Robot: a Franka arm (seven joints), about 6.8 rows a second.
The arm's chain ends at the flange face. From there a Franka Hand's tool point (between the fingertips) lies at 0.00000 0.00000 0.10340 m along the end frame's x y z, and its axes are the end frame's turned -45 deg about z.
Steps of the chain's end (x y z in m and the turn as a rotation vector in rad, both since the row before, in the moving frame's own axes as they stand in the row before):
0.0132 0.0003 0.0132 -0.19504 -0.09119 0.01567
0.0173 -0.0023 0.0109 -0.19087 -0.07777 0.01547
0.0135 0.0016 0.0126 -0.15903 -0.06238 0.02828
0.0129 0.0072 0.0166 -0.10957 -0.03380 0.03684
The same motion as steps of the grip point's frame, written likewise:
-0.0117 0.0169 0.0108 -0.07343 -0.20240 0.01567
-0.0057 0.0187 0.0087 -0.07997 -0.18996 0.01547
-0.0078 0.0175 0.0111 -0.06834 -0.15656 0.02828
-0.0065 0.0195 0.0159 -0.05358 -0.10138 0.03684

